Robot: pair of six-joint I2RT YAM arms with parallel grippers.
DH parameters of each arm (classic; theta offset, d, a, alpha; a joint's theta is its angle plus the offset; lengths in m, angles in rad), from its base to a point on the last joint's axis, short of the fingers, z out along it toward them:
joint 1: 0 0.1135 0.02 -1.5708
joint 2: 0 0 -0.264 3.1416
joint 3: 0.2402 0 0.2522 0
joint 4: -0.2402 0 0.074 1.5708
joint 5: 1.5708 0 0 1.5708
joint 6: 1.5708 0.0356 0 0
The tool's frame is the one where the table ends.
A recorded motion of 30 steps. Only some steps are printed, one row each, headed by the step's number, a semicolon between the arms.
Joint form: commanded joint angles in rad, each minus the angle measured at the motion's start. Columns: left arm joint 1, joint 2, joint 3, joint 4, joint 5, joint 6; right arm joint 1, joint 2, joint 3, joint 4, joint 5, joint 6.
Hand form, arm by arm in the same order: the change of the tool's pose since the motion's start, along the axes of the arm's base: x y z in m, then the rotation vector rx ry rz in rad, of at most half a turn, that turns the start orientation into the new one. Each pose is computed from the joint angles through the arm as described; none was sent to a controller.
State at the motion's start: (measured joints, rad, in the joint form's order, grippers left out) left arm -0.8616 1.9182 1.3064 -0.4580 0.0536 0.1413; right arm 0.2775 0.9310 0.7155 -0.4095 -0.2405 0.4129
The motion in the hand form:
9: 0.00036 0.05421 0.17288 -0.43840 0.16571 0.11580; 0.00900 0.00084 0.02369 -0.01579 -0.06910 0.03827
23: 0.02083 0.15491 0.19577 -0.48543 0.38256 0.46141; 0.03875 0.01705 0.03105 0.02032 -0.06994 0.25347
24: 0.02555 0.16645 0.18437 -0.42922 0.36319 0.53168; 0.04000 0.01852 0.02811 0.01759 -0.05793 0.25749
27: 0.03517 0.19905 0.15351 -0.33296 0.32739 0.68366; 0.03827 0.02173 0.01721 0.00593 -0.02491 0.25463
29: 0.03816 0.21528 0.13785 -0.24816 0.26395 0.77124; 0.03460 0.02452 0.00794 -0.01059 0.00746 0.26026
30: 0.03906 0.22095 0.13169 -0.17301 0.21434 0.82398; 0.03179 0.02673 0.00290 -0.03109 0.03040 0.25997
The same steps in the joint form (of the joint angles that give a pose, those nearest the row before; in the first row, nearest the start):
9: 0.1335 -0.2833 0.2778 -0.3048 0.3539 -0.2426; -0.0114 0.0316 0.0889 -0.0092 -0.0219 -0.0577
23: 0.4327 -0.3639 0.3227 -0.5840 0.5051 -0.3710; -0.0053 0.1899 0.1976 0.0114 -0.2121 -0.1580
24: 0.4664 -0.3643 0.2894 -0.5950 0.4437 -0.3579; -0.0008 0.1998 0.1957 0.0107 -0.2110 -0.1587
27: 0.5643 -0.3771 0.1730 -0.5665 0.3375 -0.3332; 0.0163 0.2047 0.1665 0.0137 -0.1912 -0.1511
29: 0.6052 -0.3869 0.1098 -0.5350 0.2250 -0.3150; 0.0338 0.2042 0.1417 0.0029 -0.1751 -0.1522
30: 0.6128 -0.3872 0.0905 -0.5305 0.1279 -0.3087; 0.0491 0.2041 0.1312 -0.0139 -0.1531 -0.1544

